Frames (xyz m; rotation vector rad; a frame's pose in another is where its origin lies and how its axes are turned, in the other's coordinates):
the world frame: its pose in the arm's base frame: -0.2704 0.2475 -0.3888 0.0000 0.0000 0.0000
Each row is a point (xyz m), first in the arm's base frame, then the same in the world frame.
Working: the arm's base frame: its pose in the world frame: 0.2704 -0.2475 0.3888 0.0000 0.0000 0.0000

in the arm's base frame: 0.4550 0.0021 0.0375
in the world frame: 0.7254 -0.2454 0.4263
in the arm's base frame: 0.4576 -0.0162 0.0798
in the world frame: 0.7280 -0.2637 0.4686
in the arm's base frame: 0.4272 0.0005 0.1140
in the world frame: 0.6976 -0.2470 0.5028
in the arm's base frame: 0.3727 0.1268 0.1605
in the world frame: 0.6431 -0.1207 0.5493
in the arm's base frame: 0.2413 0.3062 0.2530
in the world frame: 0.5117 0.0587 0.6418
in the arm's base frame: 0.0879 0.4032 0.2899
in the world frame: 0.3583 0.1557 0.6787
